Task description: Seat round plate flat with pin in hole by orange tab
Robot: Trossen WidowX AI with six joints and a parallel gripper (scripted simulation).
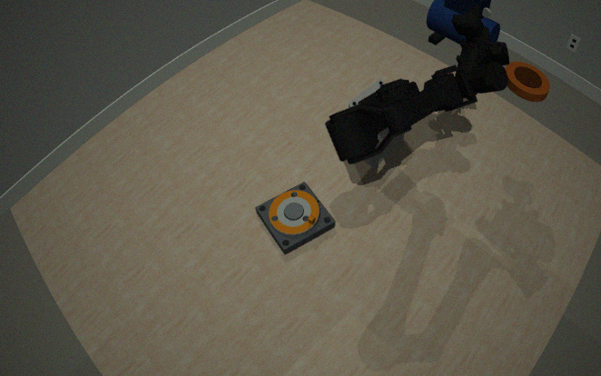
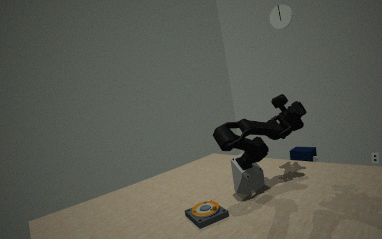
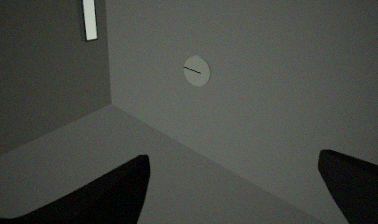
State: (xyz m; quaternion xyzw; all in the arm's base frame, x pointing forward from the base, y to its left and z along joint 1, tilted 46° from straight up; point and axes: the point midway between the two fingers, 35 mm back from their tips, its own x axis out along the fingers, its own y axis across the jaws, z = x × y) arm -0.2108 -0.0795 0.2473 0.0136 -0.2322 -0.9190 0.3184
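Right now the square base is 530 mm ahead of my gripper tip, 330 mm below it and 80 mm to the right of it.
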